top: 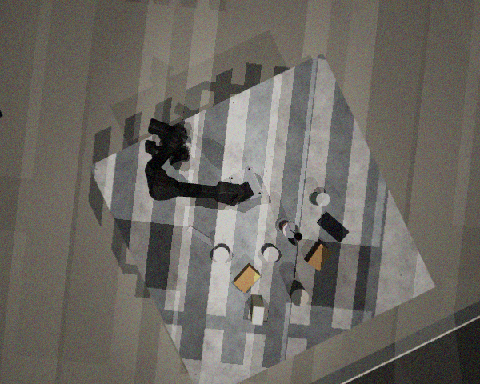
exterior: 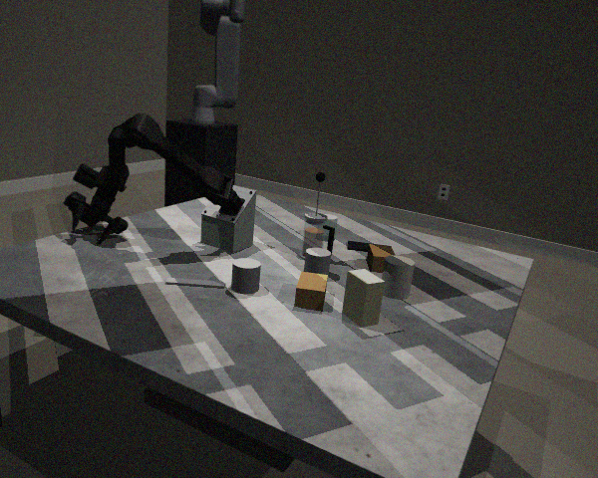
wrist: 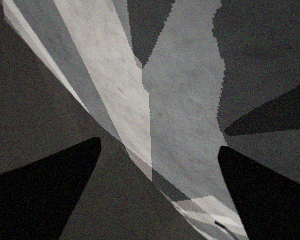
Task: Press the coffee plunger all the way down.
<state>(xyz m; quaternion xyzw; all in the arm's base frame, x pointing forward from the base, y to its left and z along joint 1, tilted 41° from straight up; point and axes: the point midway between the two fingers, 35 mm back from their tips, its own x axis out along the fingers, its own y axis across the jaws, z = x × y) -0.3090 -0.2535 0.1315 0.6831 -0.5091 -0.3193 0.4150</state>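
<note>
My gripper tip is 550 mm short of the coffee press, 400 mm to the right of it and 90 mm below it. From my gripper tip the other things lie so: dark flat slab (650 mm ahead, 620 mm to the left, 30 mm below).
</note>
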